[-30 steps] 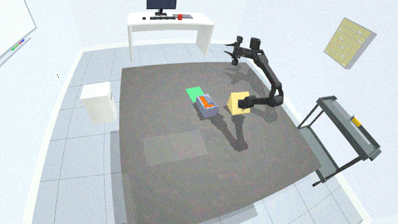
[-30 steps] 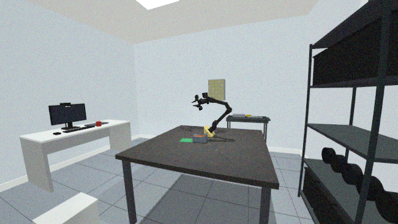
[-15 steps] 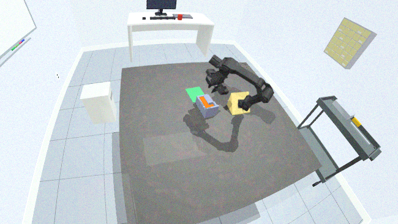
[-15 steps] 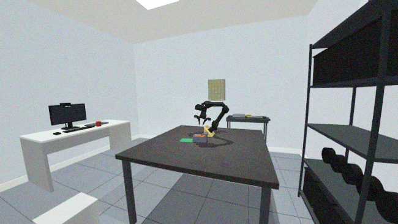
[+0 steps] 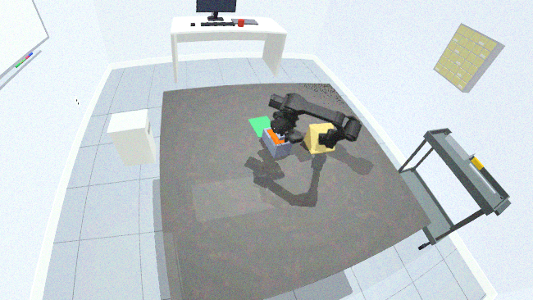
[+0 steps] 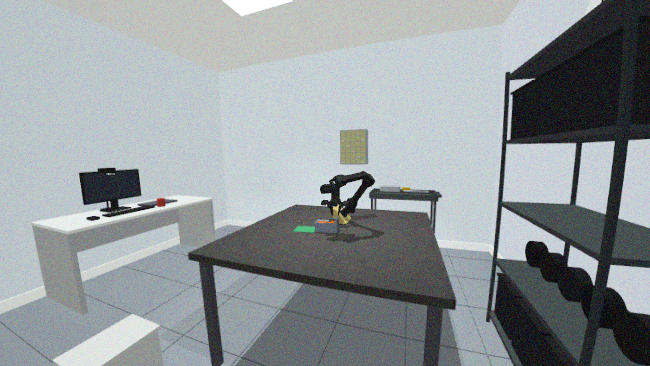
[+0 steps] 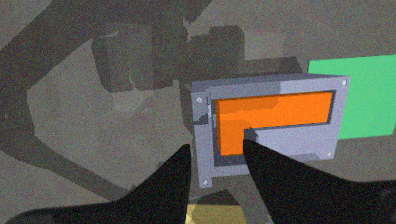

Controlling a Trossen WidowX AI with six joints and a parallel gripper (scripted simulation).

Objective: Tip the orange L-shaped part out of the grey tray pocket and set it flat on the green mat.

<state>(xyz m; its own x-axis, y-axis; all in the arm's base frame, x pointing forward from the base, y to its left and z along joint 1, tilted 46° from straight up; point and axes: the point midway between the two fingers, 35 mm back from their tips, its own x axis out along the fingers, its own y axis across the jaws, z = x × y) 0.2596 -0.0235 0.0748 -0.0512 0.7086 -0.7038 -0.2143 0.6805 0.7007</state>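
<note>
The orange L-shaped part lies 5 cm to the right of my gripper tip and 6 cm below it. Also, from my gripper tip: green mat (4 cm ahead, 21 cm to the right, 12 cm below).
</note>
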